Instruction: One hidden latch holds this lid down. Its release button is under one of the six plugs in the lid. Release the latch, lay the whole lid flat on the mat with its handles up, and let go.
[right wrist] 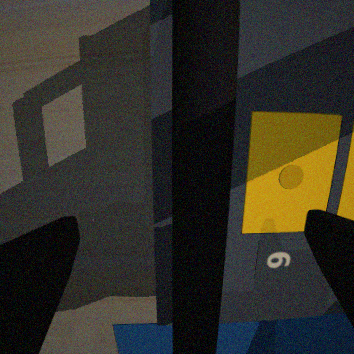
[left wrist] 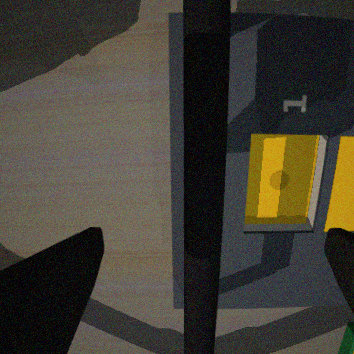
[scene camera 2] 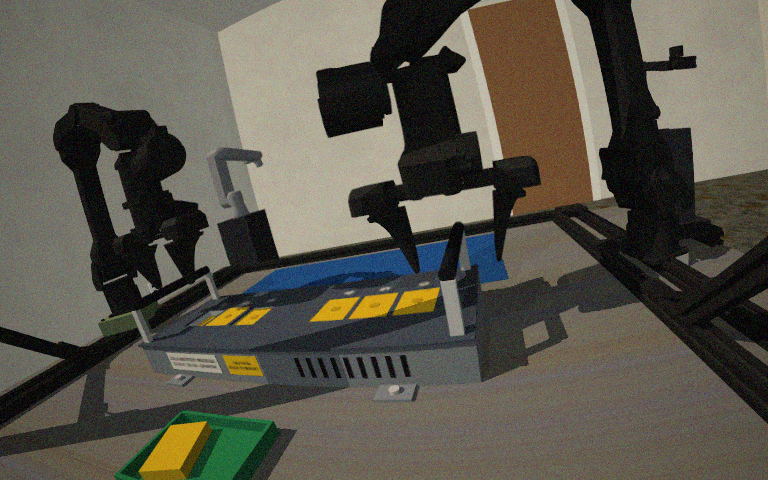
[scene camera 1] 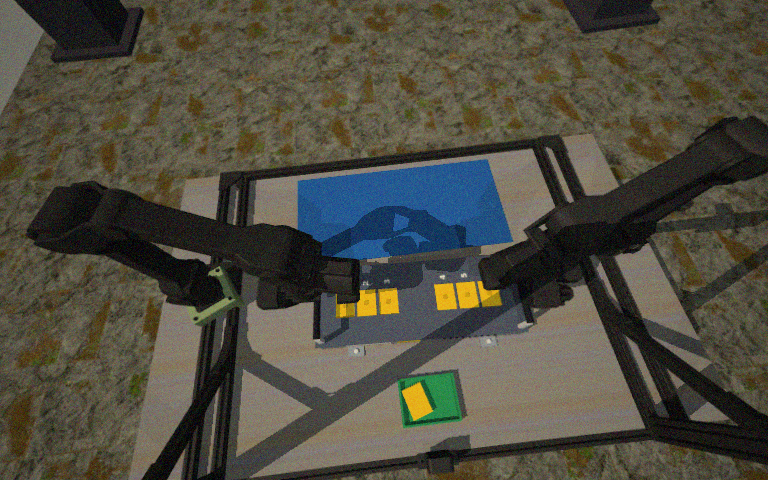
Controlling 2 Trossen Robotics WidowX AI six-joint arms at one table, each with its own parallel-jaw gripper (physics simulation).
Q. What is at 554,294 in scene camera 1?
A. The right gripper.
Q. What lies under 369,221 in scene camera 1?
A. A blue mat.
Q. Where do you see a green tray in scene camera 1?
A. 440,390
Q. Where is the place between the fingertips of the left gripper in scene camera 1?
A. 319,299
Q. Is the right gripper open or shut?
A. Open.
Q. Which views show the left gripper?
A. The left wrist view, scene camera 2 and scene camera 1 only.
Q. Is the left gripper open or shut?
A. Open.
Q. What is the left gripper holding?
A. Nothing.
